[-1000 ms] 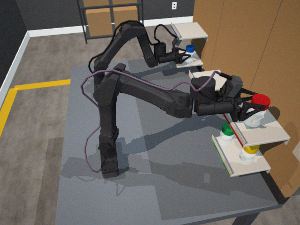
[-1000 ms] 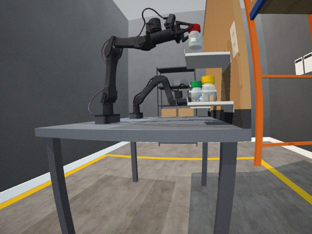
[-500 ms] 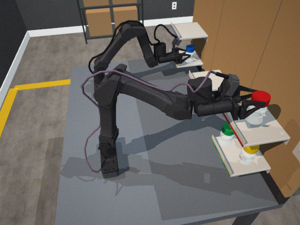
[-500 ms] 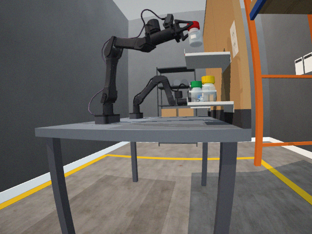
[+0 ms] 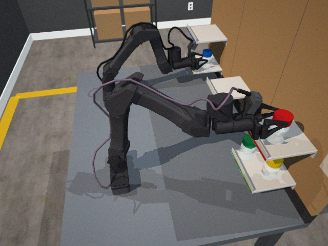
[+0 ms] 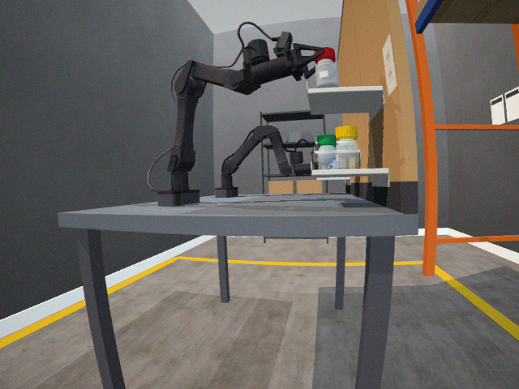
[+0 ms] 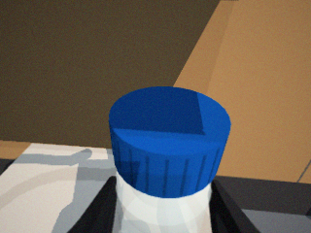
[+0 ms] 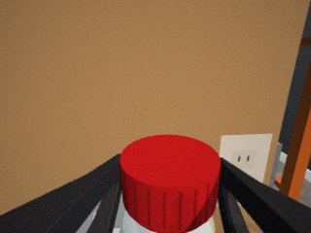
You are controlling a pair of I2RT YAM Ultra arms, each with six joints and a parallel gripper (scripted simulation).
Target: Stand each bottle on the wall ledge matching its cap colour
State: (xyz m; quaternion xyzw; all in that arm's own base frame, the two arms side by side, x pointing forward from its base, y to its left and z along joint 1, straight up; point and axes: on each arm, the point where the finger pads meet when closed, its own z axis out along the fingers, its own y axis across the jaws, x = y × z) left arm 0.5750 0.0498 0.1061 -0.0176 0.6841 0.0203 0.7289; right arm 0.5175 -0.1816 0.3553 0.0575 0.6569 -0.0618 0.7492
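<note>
Right now my right hand is 50 mm above the red-capped bottle. From my right hand the other things lie so: green-capped bottle: 100 mm to the left, 260 mm below; then brown wall: 160 mm ahead, 420 mm to the left, 50 mm above; then yellow-capped bottle: 40 mm ahead, 260 mm below.
</note>
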